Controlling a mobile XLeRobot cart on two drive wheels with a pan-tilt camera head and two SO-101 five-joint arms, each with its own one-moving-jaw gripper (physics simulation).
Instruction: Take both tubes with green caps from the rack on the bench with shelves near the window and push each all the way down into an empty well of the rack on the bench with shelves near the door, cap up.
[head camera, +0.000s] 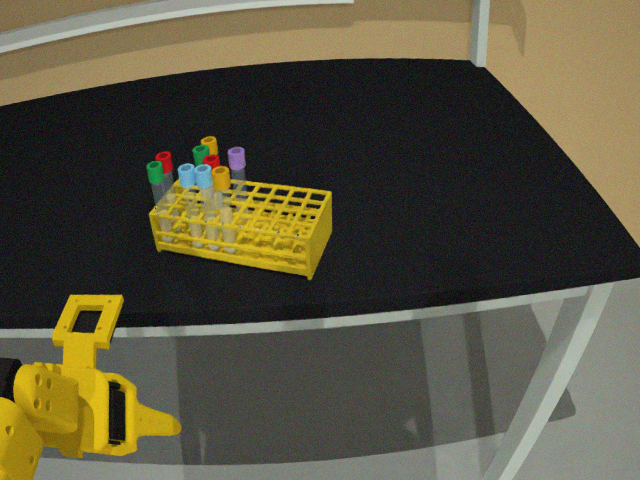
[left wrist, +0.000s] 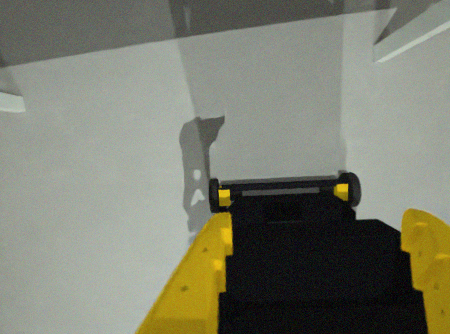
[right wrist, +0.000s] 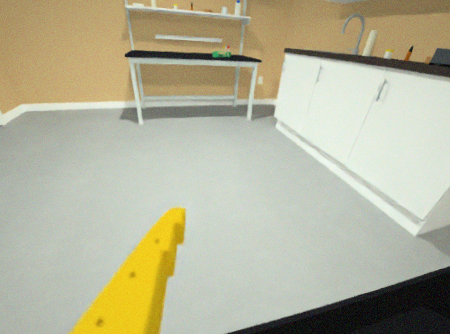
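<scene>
A yellow rack (head camera: 321, 235) stands on the black bench top (head camera: 413, 155) in the head view. One green-capped tube (head camera: 155, 172) stands at its left end beside a red-capped tube. The other green-capped tube (head camera: 200, 155) stands farther back, behind the blue caps; its lower part is hidden. My left gripper (head camera: 171, 424) (left wrist: 317, 214) is open and empty, in front of the bench edge and away from the rack. My right gripper (right wrist: 179, 216) is fully open, with one jaw showing. A small green rack (right wrist: 221, 54) stands on the far bench (right wrist: 175, 55) in the right wrist view.
Tubes with red, blue, orange and purple caps stand close around the green ones. A white bench leg (head camera: 558, 382) slants down at the right. The cart's black base (left wrist: 320, 270) shows below my left jaws. White cabinets (right wrist: 370, 110) line the right side.
</scene>
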